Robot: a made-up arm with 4 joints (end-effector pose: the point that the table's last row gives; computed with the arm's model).
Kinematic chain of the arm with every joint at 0, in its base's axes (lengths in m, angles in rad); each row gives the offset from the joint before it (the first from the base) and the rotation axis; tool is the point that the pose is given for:
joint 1: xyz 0 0 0.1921 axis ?
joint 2: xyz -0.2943 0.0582 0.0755 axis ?
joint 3: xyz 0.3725 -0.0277 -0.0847 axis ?
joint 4: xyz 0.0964 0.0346 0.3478 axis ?
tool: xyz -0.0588 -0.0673 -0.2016
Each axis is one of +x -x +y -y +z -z.
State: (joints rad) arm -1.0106 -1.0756 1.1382 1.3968
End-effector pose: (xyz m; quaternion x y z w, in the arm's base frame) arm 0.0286 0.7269 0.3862 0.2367 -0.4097 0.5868 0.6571
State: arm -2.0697 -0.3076 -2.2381 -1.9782
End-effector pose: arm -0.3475 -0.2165 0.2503 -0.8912 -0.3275 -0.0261 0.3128
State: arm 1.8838 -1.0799 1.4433 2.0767
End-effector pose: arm 0.0205 0.8216 -0.1095 0.5268 0.4555 -0.4387 0.5679
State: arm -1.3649 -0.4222 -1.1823 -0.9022
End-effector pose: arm 0.0763 -0.0931 0.1321 0.5703 0.7849 0.0444 0.2380
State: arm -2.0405 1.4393 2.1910 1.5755
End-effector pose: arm -0.1433 -0.5770 0.2436 -0.1360 0.6496 0.7208 0.1998
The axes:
joint 1: -y
joint 2: -z
joint 3: -x
joint 4: -y

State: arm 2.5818 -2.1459 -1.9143 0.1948
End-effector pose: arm 0.3982 0.5161 0.0448 -0.3265 -0.1401 0.5493 0.7563
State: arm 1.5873 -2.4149 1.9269 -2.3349
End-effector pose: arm 0.1778 -0.0588 -0.6905 -0.3823 -0.6405 -0.4729 0.4691
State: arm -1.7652 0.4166 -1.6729 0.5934
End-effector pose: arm -0.0796 -0.3142 0.0817 0.1490 0.2346 -0.7242 0.6311
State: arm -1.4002 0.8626 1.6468 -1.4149
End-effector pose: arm 0.0188 0.0868 0.0535 0.6642 -0.6591 0.2891 0.2022
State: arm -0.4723 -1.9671 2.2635 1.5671
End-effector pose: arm -0.7456 0.5935 0.3842 -0.0389 0.7660 -0.6126 0.1911
